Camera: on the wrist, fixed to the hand. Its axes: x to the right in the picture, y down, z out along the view.
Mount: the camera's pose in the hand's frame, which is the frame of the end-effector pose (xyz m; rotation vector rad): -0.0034 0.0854 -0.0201 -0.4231 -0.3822 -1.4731
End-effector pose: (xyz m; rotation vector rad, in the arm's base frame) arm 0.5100 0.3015 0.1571 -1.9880 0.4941 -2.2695
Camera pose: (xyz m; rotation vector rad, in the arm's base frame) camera 0.4783 0.2255 0.1267 1.6512 0.4313 0.9620
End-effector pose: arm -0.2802 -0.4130 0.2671 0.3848 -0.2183 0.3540
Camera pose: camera -0.3126 -0.3319 0.2759 0.1119 -0.3170 -1.2102
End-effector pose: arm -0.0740 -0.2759 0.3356 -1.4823 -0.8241 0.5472
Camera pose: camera -0.0467 -0.2872 0.2529 -0.7427 -2.0972 -0.5160
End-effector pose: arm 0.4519 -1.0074 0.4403 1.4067 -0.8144 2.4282
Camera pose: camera 0.4009 -1.0660 0.3995 1.4471 -0.1219 0.8437
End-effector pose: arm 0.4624 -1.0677 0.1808 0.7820 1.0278 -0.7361
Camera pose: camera 0.5228 -1.0057 0.1957 -0.6368 1.2452 -1.7245
